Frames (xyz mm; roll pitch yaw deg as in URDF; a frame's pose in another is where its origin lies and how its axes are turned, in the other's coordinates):
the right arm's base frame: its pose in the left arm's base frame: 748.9 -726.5 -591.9 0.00 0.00 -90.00
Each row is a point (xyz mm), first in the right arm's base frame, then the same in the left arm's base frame.
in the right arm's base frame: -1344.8 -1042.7 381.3
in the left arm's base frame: -293.8 618.3 -210.6
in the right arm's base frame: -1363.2 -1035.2 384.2
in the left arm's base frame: -286.3 636.7 -207.7
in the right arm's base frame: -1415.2 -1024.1 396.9
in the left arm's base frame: -275.2 688.7 -195.0
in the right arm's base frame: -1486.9 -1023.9 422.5
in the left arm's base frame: -275.0 760.4 -169.4
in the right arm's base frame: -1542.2 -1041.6 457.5
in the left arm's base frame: -292.7 815.7 -134.4
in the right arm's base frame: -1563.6 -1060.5 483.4
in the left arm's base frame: -311.6 837.1 -108.5
